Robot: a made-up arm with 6 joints.
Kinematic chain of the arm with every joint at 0, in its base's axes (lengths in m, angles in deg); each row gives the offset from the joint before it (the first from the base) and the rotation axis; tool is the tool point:
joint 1: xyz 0 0 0.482 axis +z
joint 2: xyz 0 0 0 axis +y
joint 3: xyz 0 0 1.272 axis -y
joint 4: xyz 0 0 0 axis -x
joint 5: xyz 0.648 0 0 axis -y
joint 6: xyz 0 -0.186 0 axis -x
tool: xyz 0 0 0
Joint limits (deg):
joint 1: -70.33..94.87
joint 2: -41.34..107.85
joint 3: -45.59..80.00
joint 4: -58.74..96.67
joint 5: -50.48..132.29
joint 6: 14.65..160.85
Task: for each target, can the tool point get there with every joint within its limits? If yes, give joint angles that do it. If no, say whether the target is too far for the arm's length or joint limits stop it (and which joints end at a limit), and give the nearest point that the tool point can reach.
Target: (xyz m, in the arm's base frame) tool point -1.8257 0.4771 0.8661
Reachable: no: joint limits stop it (at a limit: joint 2, joint 3) | nearest point -1.2927 0.3378 1.8937 | short by 1.166 m
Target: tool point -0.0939 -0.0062 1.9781
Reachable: yes | joints -11.56 -30.03 -10.03 82.30 52.15 110.41
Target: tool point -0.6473 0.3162 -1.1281
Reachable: no: joint limits stop it (at a limit: joint 1, joint 2, joint 4) | nearest point -0.0919 0.8236 -0.4628 | short by 1.004 m
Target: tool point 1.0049 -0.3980 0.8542
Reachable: yes | joints -13.10 39.88 -35.71 30.74 -31.29 112.46
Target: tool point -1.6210 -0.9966 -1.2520
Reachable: no: too far | nearest point 0.1190 -0.8855 -0.4615 | short by 1.914 m
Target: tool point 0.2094 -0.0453 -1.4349
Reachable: no: joint limits stop it (at a limit: joint 2) | nearest point 0.8233 -0.1781 -0.4725 | short by 1.149 m
